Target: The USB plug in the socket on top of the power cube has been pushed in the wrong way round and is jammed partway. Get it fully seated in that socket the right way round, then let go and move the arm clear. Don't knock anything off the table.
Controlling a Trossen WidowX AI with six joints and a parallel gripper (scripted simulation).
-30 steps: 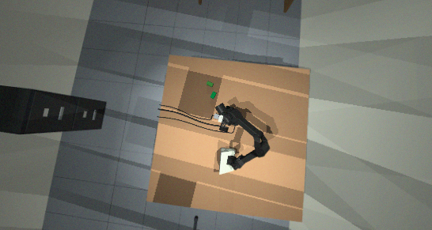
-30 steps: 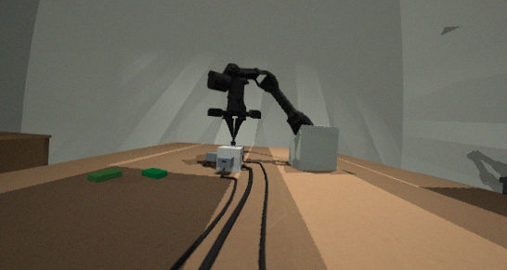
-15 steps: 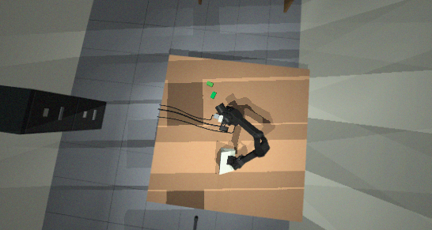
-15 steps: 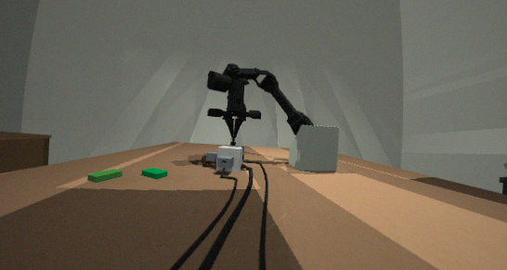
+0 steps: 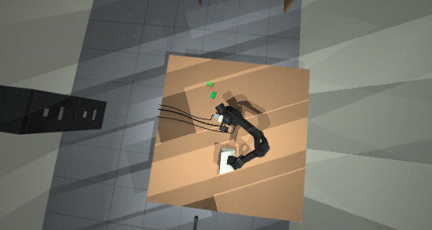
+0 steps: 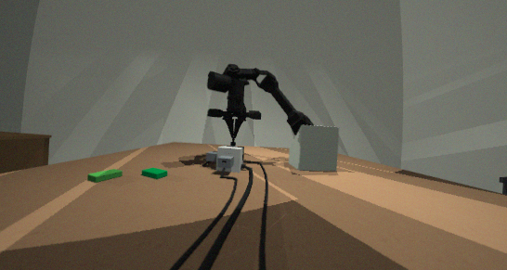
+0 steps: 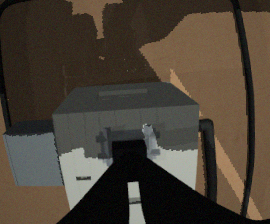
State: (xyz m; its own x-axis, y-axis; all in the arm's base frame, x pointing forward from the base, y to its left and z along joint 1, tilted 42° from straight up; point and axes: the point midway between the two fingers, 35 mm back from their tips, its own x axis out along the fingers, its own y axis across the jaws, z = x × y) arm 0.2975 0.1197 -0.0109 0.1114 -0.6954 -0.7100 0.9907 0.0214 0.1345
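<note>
Now: the USB plug 20 mm below my gripper tip.
</note>
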